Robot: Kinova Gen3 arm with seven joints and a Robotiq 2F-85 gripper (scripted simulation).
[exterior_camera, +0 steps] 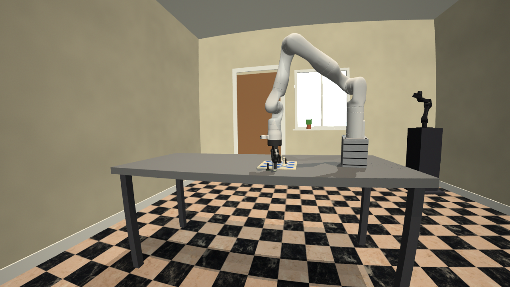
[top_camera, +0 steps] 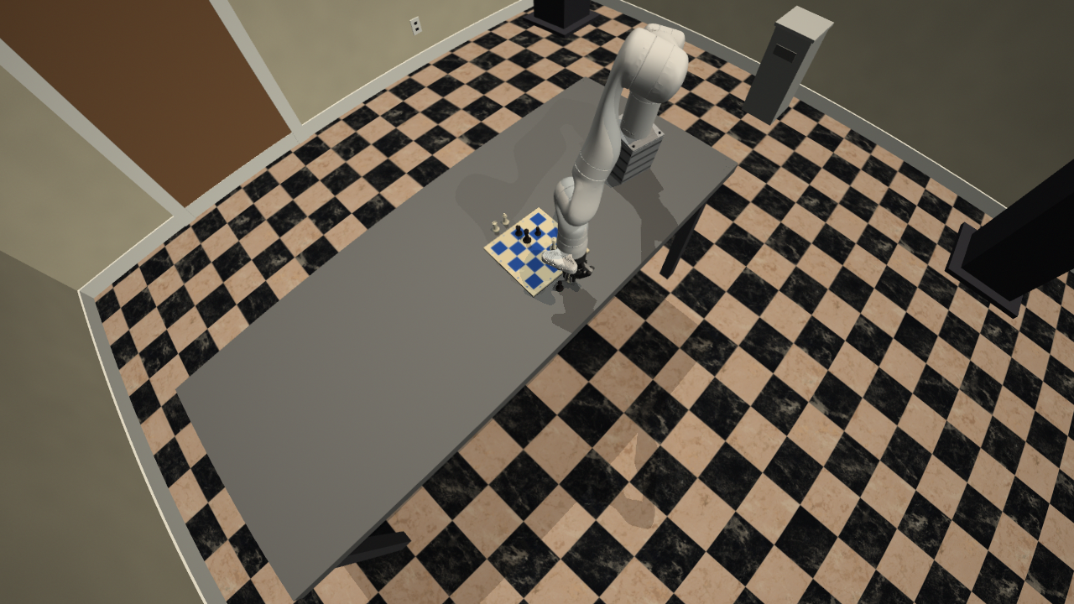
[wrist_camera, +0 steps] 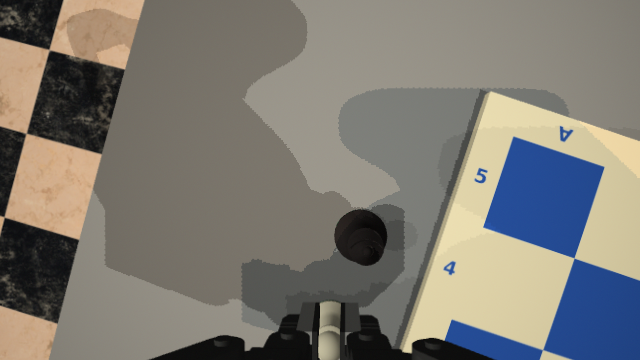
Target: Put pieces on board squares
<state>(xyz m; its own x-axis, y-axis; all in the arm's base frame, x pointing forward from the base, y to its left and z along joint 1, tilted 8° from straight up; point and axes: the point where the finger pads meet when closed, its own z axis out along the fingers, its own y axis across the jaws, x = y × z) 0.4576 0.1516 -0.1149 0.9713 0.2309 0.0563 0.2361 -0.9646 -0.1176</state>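
My gripper is now 40 mm short of the black bishop. The rest, counted from my hand: chessboard 140 mm to the right, 20 mm below, 10 mm behind; tall white piece 100 mm to the right, 50 mm behind, 10 mm above; white pawn 10 mm below.
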